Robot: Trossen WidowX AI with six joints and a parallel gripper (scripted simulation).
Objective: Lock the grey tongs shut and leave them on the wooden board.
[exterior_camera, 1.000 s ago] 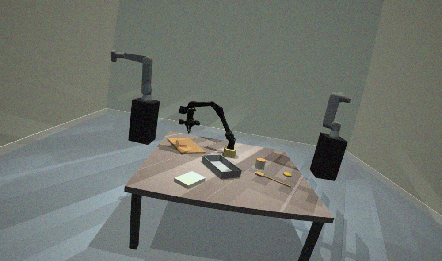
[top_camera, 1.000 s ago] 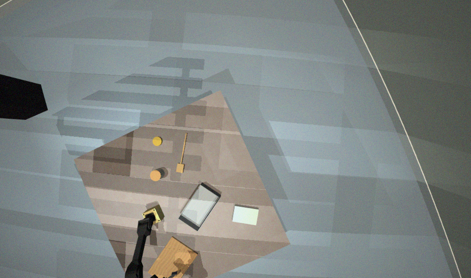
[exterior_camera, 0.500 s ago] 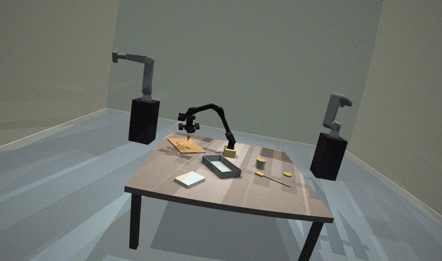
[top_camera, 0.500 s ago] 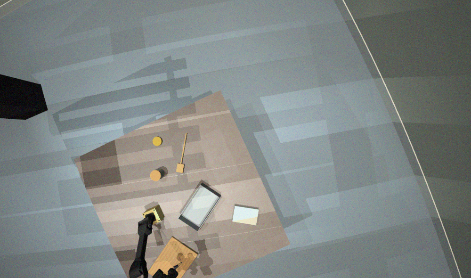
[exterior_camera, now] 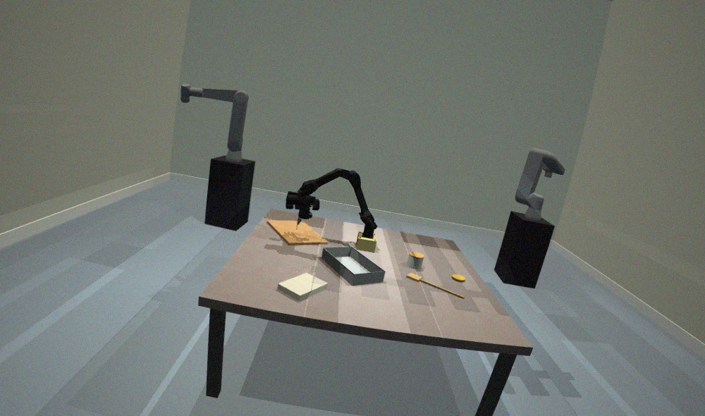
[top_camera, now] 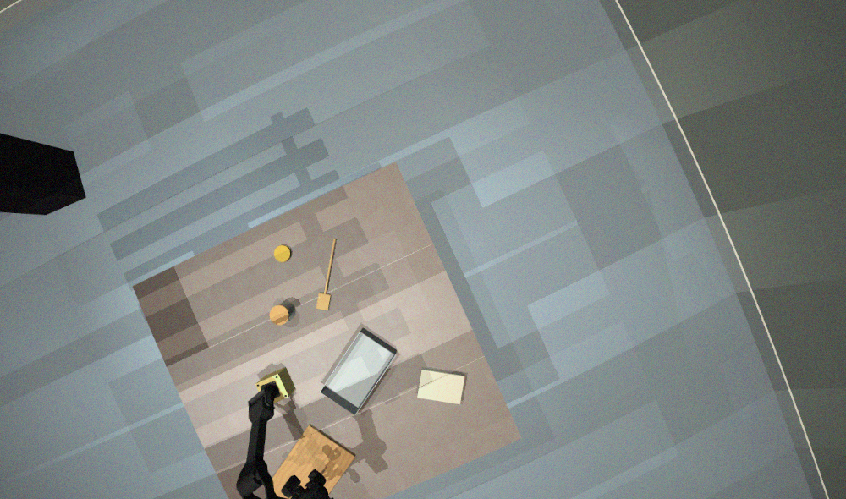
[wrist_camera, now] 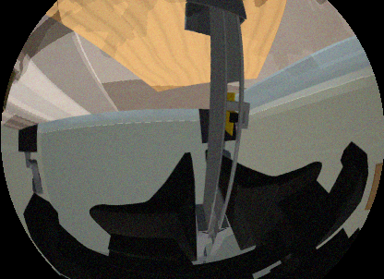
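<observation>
Now: the wooden board 1 cm ahead of my gripper tip and 15 cm below it. Round my gripper tip: cream block (67 cm ahead, 18 cm to the left, 15 cm below); then yellow disc (23 cm ahead, 93 cm to the left, 15 cm below); then roasting tin (38 cm ahead, 36 cm to the left, 13 cm below).
</observation>
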